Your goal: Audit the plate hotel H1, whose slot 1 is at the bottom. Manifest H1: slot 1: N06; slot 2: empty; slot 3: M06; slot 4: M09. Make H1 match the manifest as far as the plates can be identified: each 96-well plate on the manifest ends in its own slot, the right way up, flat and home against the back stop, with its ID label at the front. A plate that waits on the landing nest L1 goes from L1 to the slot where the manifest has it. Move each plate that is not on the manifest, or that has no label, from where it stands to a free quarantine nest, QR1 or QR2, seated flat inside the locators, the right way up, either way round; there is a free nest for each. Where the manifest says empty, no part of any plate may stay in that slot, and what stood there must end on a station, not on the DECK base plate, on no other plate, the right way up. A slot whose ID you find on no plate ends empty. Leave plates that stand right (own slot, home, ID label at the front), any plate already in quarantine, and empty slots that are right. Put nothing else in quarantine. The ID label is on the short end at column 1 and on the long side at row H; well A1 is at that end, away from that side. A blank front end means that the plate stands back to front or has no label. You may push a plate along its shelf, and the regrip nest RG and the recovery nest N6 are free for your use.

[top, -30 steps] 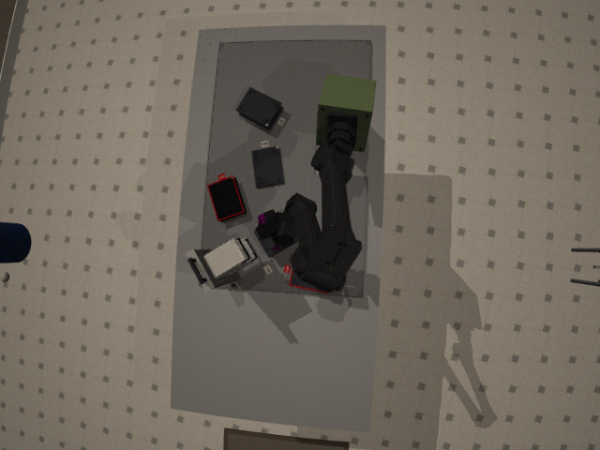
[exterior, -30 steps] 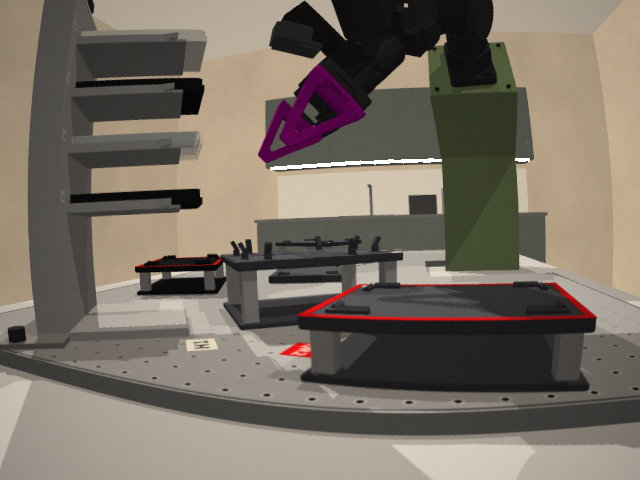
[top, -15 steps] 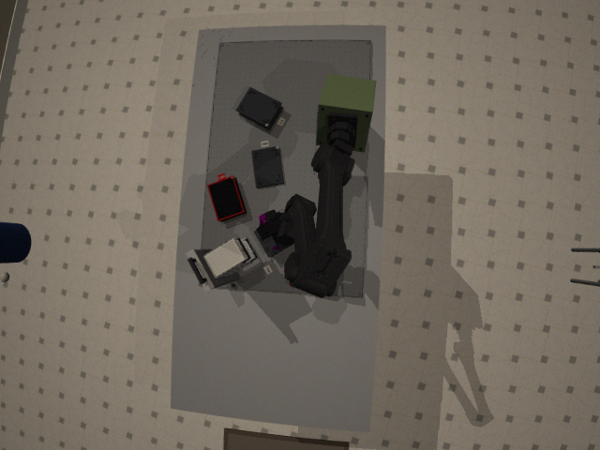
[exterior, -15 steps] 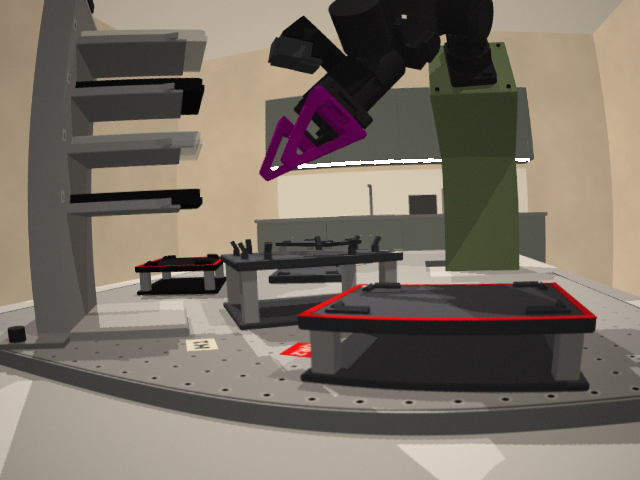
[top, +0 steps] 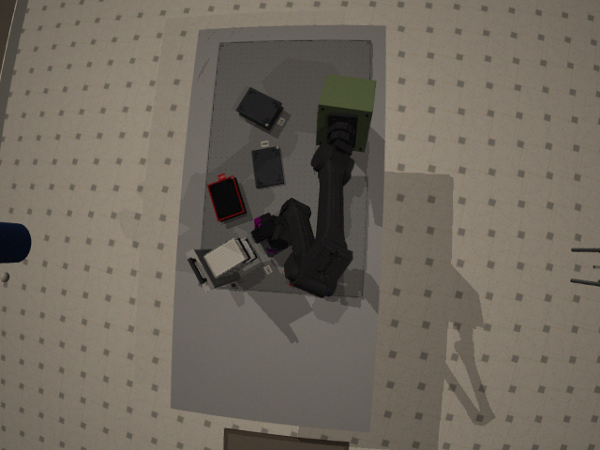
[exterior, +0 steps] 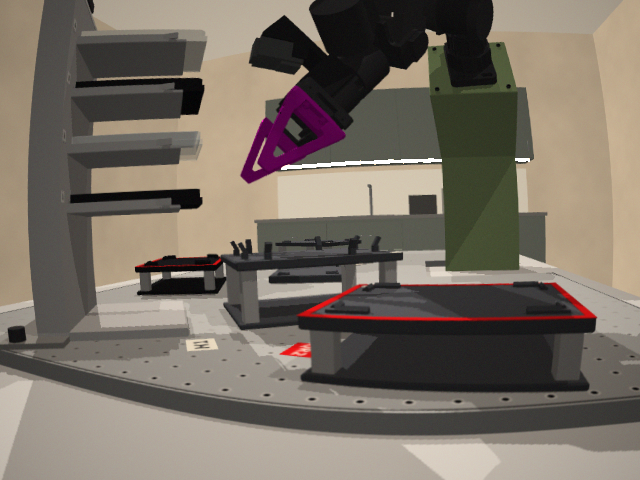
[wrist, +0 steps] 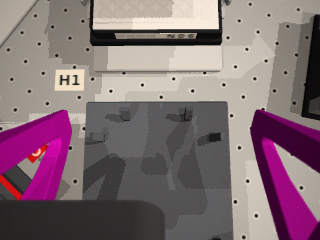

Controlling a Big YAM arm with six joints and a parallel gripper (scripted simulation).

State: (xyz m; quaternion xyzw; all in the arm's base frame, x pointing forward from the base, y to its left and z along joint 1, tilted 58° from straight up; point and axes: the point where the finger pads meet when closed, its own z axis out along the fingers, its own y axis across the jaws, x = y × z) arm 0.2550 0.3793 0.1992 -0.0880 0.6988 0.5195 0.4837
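Now: the clear 96-well plate 10 cm ahead of my hand, 8 cm to the left of it and 2 cm above it. From my hand the other things lie so: white well plate 10 cm ahead, 8 cm to the left, 13 cm above; regrip nest RG 4 cm behind, 3 cm to the right, 9 cm below; A1 mark 13 cm behind, 3 cm to the right, 9 cm below.
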